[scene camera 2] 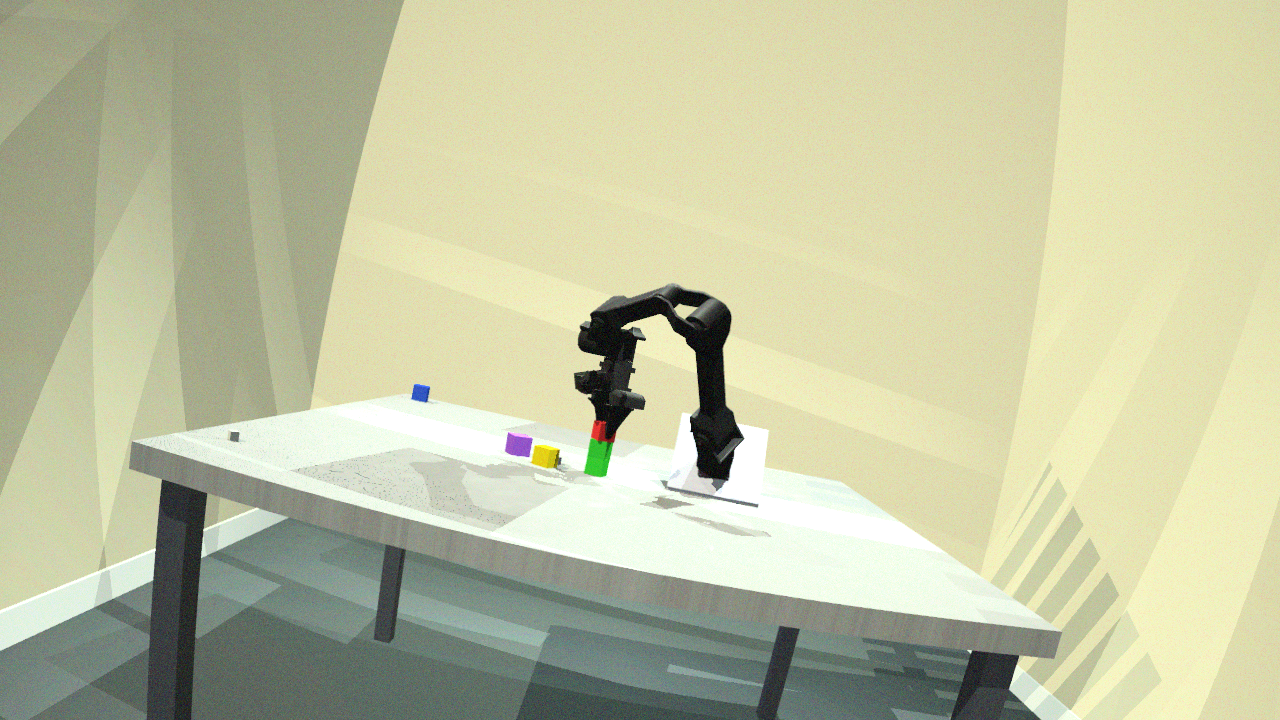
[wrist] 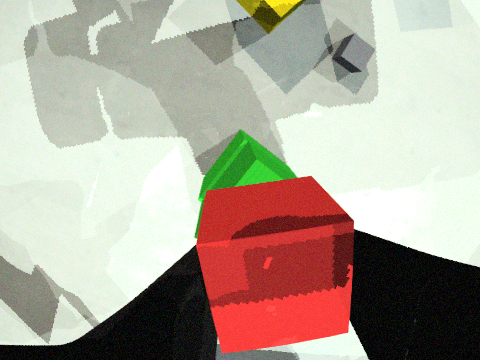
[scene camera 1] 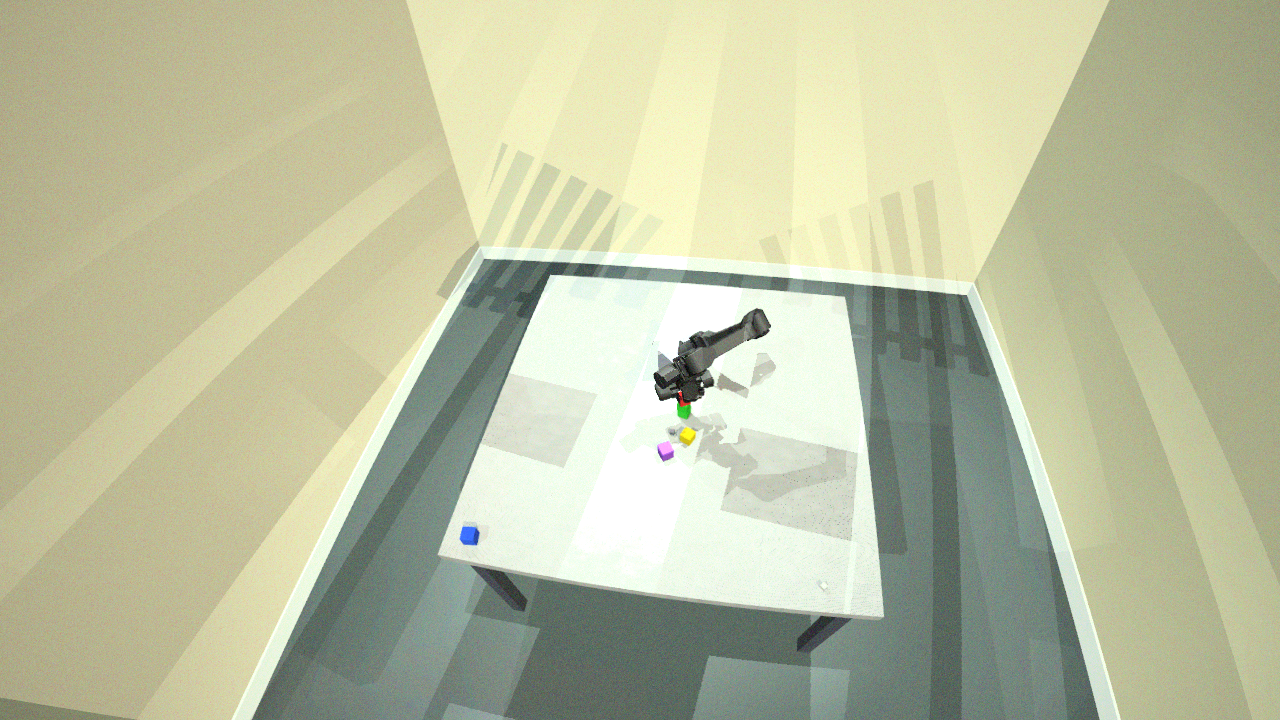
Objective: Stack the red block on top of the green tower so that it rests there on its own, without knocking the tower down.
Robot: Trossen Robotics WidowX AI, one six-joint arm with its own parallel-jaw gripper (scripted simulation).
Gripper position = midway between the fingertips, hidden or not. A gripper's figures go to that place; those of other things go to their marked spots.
Labels:
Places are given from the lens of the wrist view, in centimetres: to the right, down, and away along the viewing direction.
my gripper (wrist: 267, 242): 1, 2, 10
red block (wrist: 277, 258): 1, 2, 6

